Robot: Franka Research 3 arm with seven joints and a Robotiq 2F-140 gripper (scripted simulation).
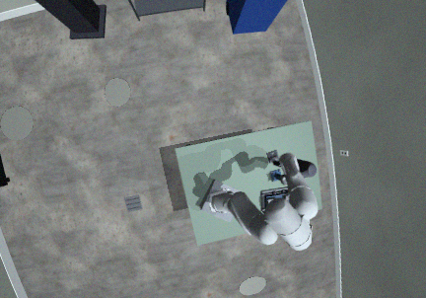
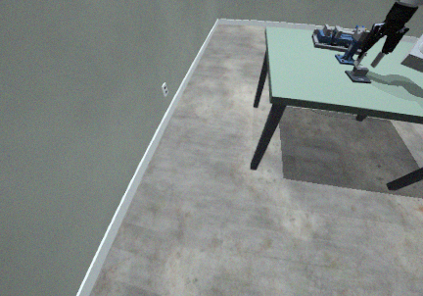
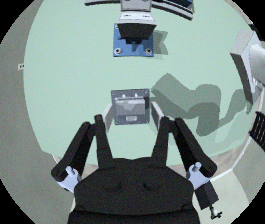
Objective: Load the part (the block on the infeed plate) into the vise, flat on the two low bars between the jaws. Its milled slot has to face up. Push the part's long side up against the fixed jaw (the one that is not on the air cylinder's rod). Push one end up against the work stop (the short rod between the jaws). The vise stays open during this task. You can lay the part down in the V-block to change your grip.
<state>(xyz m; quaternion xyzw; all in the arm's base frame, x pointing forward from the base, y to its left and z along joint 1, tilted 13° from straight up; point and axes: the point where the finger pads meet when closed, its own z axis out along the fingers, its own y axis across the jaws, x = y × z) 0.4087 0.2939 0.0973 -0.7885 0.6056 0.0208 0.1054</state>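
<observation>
Now: the part 60 mm below my hand. From my hand the other things lie so: vise 50 mm ahead, 360 mm to the right, 40 mm below.
</observation>
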